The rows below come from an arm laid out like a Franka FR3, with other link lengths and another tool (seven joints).
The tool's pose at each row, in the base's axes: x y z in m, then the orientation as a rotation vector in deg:
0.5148 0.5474 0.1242 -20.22 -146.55 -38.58
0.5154 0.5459 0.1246 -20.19 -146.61 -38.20
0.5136 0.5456 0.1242 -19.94 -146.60 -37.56
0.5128 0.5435 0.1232 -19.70 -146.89 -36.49
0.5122 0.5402 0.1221 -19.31 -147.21 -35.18
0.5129 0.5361 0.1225 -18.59 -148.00 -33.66
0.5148 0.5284 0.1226 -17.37 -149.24 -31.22
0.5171 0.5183 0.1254 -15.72 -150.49 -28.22
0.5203 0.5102 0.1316 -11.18 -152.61 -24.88
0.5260 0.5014 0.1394 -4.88 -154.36 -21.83
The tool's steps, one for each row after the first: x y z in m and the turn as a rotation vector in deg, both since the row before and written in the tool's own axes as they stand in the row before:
-0.0005 -0.0009 -0.0013 0.28 -0.01 0.05
0.0013 -0.0010 0.0008 0.50 0.15 -0.02
-0.0001 -0.0025 0.0000 0.82 -0.10 0.00
-0.0004 -0.0035 -0.0005 1.02 -0.07 -0.06
-0.0009 -0.0032 -0.0025 1.26 -0.42 -0.36
-0.0025 -0.0061 -0.0043 2.01 -0.67 -0.62
-0.0019 -0.0075 -0.0075 2.47 -0.58 -0.81
-0.0008 -0.0047 -0.0096 3.21 -0.91 -2.90
-0.0023 -0.0050 -0.0118 3.23 -0.50 -4.10

